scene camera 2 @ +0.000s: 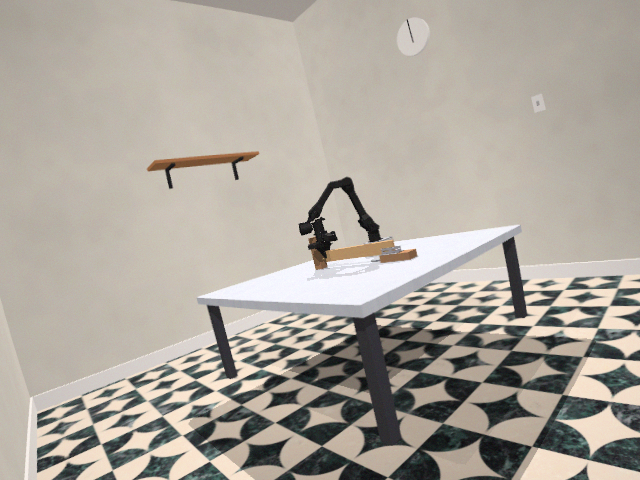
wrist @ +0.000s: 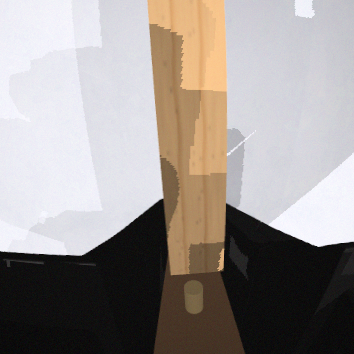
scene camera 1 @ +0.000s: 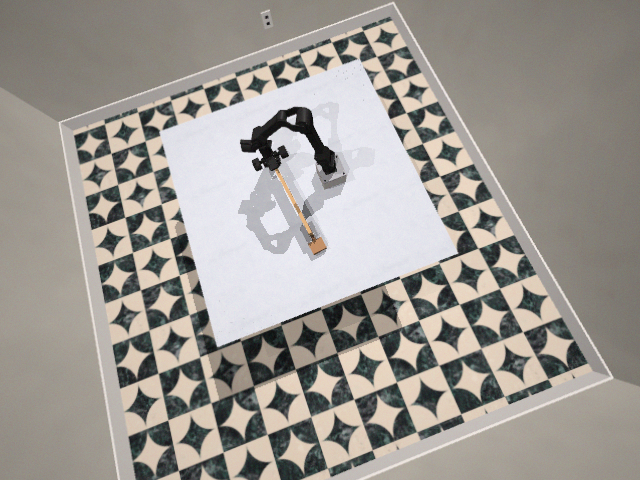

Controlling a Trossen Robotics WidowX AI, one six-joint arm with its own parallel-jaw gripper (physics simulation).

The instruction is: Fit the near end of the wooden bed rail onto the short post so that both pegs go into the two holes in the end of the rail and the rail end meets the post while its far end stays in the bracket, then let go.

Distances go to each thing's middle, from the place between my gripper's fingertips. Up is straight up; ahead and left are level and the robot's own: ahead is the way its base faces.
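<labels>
Here is the wooden bed rail (scene camera 2: 372,249), and my gripper is 1 cm below it, 21 cm to the right of it and 3 cm past it.
</labels>
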